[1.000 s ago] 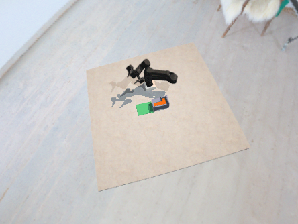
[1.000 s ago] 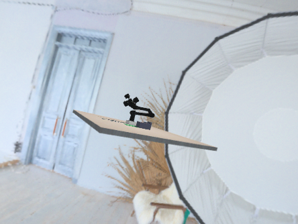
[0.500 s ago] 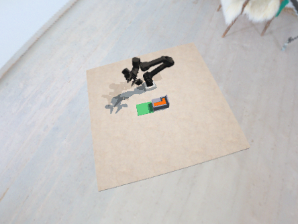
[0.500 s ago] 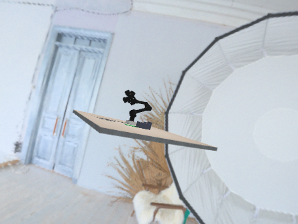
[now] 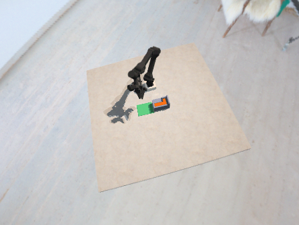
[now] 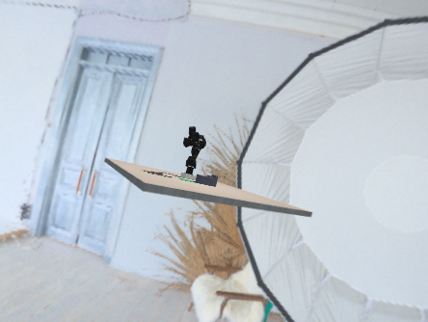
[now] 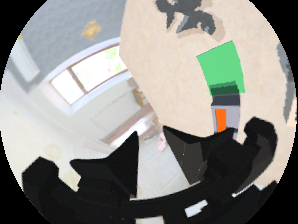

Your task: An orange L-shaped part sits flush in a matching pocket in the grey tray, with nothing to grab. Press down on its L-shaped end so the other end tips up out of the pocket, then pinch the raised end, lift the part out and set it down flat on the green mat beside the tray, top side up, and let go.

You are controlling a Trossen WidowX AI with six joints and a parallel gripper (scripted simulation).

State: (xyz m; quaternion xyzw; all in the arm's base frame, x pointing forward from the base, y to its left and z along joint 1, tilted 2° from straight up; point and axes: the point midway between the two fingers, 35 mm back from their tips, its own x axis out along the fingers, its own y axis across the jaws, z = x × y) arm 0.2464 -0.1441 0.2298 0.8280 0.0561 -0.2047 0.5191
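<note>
Now: gripper tip 220 mm above the orange L-shaped part, 180 mm to the right of it and 20 mm past it. From my gripper tip the other things lie so: green mat 280 mm below, 40 mm behind, 10 mm to the left.
</note>
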